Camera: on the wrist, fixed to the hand. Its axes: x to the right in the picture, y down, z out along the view.
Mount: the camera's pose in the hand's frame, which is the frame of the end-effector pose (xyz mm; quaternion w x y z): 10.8 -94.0 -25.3 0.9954 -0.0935 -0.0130 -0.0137
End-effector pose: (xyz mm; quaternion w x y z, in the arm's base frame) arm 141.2 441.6 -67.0 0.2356 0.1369 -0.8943 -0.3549
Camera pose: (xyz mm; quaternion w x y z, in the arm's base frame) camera 152.4 355.9 -113.1 0.2308 0.1219 -0.8582 -0.4419
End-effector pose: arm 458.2 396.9 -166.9 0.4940 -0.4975 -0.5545 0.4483
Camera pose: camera 472.9 398.1 -70.1 0.4442 -0.5280 -0.6071 0.3941
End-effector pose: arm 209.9 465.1 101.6 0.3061 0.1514 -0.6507 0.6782
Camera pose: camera 264.1 488.9 179.7 0.3197 0.1398 -0.7131 0.6081
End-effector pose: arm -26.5 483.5 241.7 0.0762 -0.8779 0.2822 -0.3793
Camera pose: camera 2.7 557.5 298.9 0.0078 0.8898 -0.3034 0.3408
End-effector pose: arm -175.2 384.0 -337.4 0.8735 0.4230 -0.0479 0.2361
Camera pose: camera -126.0 357.4 -417.8 0.9117 0.3431 -0.0753 0.2131
